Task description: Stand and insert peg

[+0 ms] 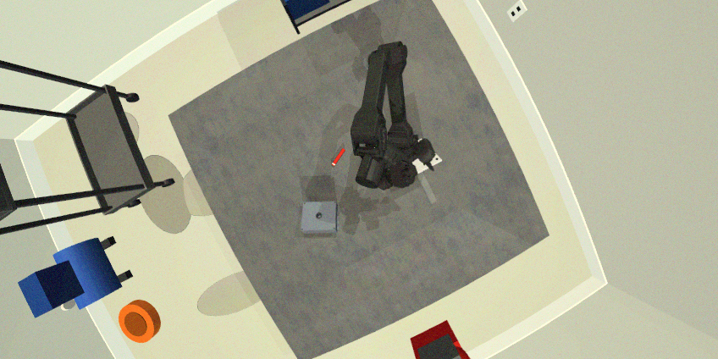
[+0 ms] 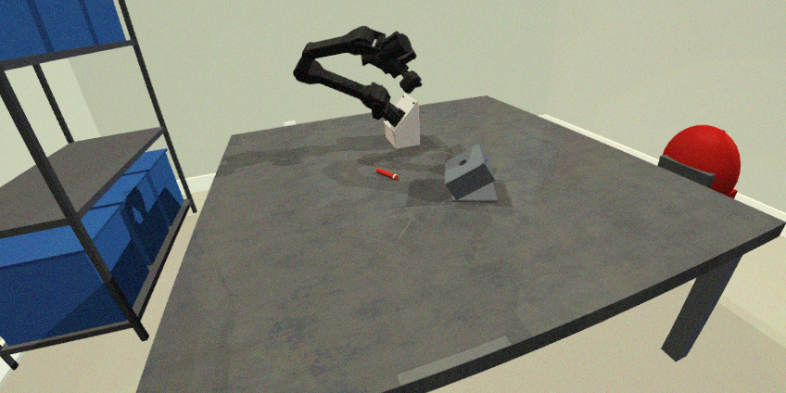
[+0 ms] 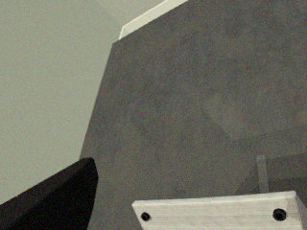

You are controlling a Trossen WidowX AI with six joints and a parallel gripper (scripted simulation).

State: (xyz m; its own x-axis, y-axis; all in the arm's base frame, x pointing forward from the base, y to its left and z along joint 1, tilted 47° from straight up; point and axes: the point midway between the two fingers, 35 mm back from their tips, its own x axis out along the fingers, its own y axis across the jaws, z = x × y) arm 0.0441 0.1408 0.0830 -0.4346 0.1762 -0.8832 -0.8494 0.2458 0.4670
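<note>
Right now the red peg is 22 cm ahead of my gripper tip, 17 cm to the right of it and 23 cm below it. The rest, counted from my gripper tip: grey sloped panel 38 cm ahead, 18 cm below.
</note>
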